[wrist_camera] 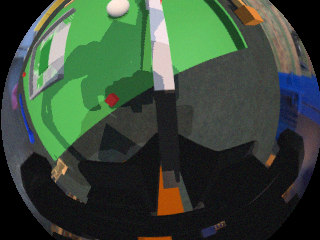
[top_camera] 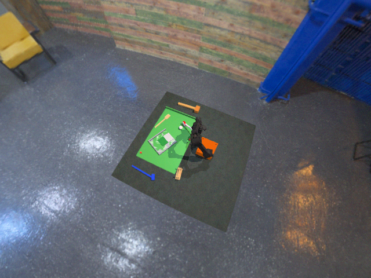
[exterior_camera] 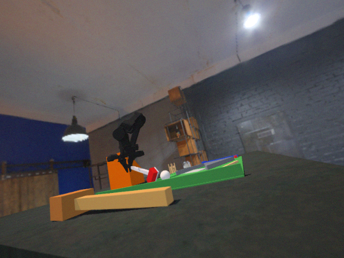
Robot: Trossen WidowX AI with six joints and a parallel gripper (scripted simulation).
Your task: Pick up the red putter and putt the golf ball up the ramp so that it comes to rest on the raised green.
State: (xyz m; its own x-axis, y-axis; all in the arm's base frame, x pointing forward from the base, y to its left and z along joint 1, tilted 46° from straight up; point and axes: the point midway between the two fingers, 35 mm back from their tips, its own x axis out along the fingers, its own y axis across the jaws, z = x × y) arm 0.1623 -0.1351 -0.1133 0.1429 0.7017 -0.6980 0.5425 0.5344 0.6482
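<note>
Now: gripper tip 100 mm short of the red putter, 60 mm to the left of it and 10 mm above it. Also, from my gripper tip: white golf ball 220 mm ahead, 70 mm to the right, 50 mm below; blue putter 550 mm to the left, 440 mm ahead, 60 mm below.
</note>
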